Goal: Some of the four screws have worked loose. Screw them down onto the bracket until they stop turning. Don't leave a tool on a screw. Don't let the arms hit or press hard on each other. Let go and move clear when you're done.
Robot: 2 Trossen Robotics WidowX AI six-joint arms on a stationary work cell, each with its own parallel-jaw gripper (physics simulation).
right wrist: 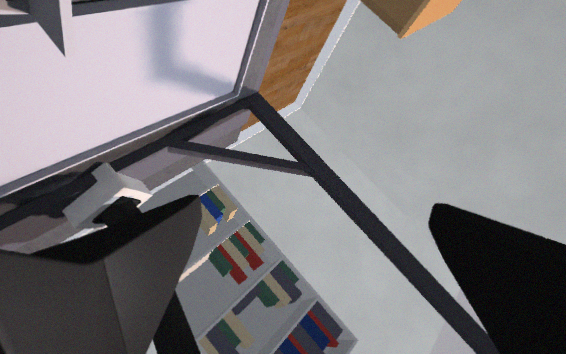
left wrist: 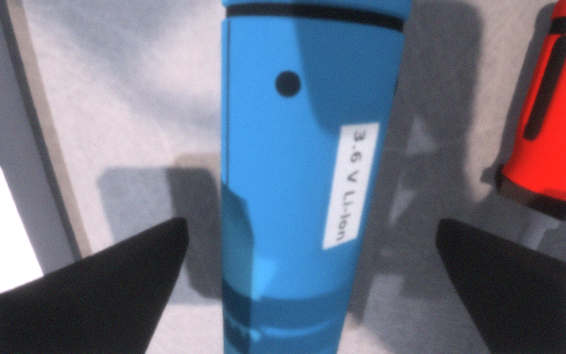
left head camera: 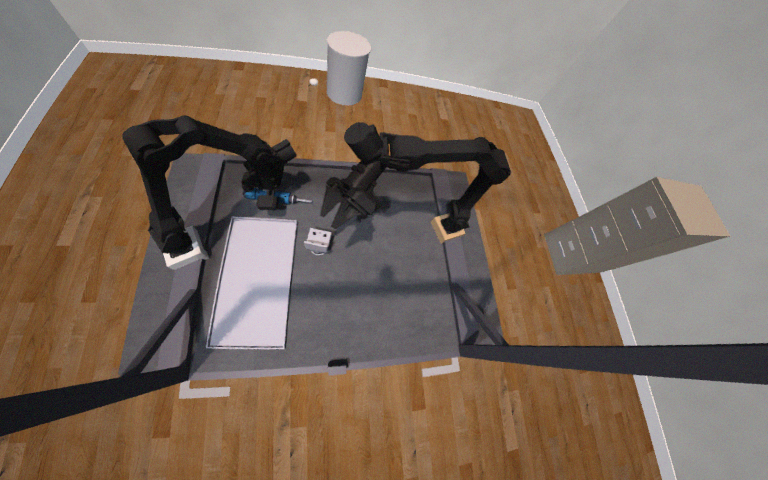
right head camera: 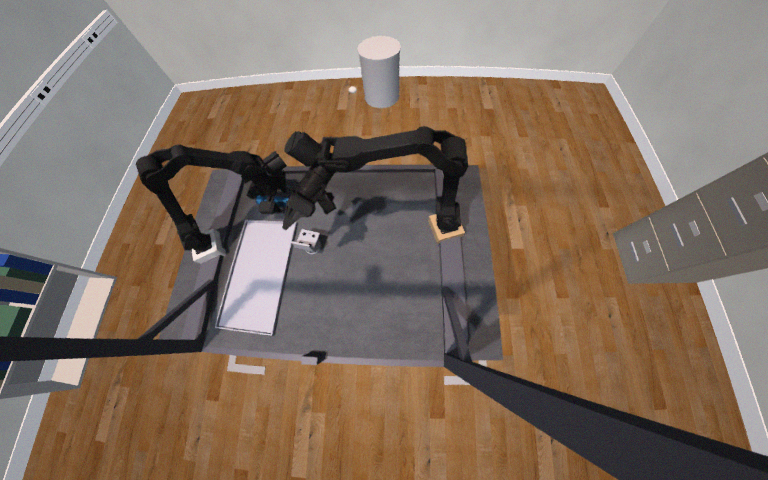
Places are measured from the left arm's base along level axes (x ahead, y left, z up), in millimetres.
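Pixels of known places: left gripper, fingertip midpoint: (left wrist: 312, 230) (left head camera: 276, 196) (right head camera: 282, 201); right gripper, fingertip midpoint: (right wrist: 316, 210) (left head camera: 326, 221) (right head camera: 286, 223); left arm's base, origin of the base link: (right wrist: 117, 209) (left head camera: 179, 245) (right head camera: 203, 244); right arm's base, origin of the base link: (left head camera: 450, 225) (right head camera: 446, 224).
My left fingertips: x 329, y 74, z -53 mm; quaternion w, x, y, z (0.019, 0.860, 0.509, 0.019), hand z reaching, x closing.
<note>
For each thing: its top centre in the pictures, then the offset to it from my left fingertips. "pt": a spot on its surface instead.
- blue electric screwdriver, middle of its top: (left wrist: 284, 337) (left head camera: 277, 194) (right head camera: 280, 199) 36 mm up, 4 mm ahead, 13 mm right
- red screwdriver, surface spot: (left wrist: 545, 130) pt 14 mm up, 6 mm back, 72 mm left
- white panel, middle of its top: (right wrist: 139, 87) (left head camera: 254, 278) (right head camera: 256, 272) 11 mm up, 170 mm back, 255 mm right
The blue electric screwdriver (left head camera: 284, 197) (right head camera: 261, 200) (left wrist: 300, 150) lies on the table behind the white panel, its bit pointing right in the left head view. My left gripper (left head camera: 267, 200) (left wrist: 312, 230) is open over its body, one finger on each side, with gaps between. The red screwdriver (left wrist: 545, 130) lies beside it, partly in the left wrist view; the arm hides it in the head views. The small white bracket (left head camera: 318, 237) (right head camera: 308, 237) stands right of the panel; dark spots show on it, but screw heights cannot be told. My right gripper (left head camera: 329, 220) (right wrist: 316, 210) is open and empty, raised near the bracket.
The white panel (left head camera: 254, 283) (right head camera: 257, 277) (right wrist: 100, 100) lies on the left part of the table. The right arm (left head camera: 433, 150) (right head camera: 385, 148) reaches across the back, its gripper close to the left one. Dark frame bars (left head camera: 566, 356) (right head camera: 101, 346) cross the front corners.
</note>
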